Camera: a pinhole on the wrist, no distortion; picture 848 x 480 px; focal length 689.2 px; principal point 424.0 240.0 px. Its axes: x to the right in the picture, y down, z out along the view. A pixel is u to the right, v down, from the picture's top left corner.
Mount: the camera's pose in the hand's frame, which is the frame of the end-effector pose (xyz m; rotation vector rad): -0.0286 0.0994 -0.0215 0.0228 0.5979 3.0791
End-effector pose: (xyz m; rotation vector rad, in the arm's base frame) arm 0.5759 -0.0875 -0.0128 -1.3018 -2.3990 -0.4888
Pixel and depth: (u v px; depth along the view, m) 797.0 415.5 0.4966
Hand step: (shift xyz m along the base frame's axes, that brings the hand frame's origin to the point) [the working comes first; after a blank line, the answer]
In the camera's frame: 0.2688 0.1265 0.4966

0.2168 0.1054 -0.5430
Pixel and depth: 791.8 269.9 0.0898
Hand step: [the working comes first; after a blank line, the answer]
In the camera's frame: 0.0479 0.0039 0.0898

0.1385 0.0421 -0.0749
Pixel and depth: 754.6 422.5 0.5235
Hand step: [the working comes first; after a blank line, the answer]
In the camera's frame: 0.2511 0.1386 0.5235

0.2021 0.1313 -0.5602
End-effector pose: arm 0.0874 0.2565 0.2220 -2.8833 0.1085 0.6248
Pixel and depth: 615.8 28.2 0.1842
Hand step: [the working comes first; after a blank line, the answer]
In the camera's frame: 0.0513 -0.0566 0.1842

-0.1463 -0.1886 -0.1203
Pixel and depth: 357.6 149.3 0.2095
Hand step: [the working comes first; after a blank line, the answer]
In the camera's frame: -0.0202 -0.0276 0.2095

-0.0926 -0.1666 -0.1769
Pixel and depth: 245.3 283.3 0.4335
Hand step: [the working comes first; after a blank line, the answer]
In the camera's frame: -0.1124 0.0272 0.4335

-0.1008 -0.1559 -0.4249
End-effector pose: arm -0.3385 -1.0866 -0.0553 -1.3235 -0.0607 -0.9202
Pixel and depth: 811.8 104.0 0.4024
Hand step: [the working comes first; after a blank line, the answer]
In the camera's frame: 0.2264 -0.0794 0.4024

0.1782 0.3941 -0.2936
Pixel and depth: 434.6 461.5 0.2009
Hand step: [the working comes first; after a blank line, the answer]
In the camera's frame: 0.0031 0.0646 0.2009

0.1352 0.1699 -0.0505
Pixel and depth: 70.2 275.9 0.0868
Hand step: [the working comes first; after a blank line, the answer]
In the camera's frame: -0.0446 0.0045 0.0868

0.1151 0.0361 -0.0746
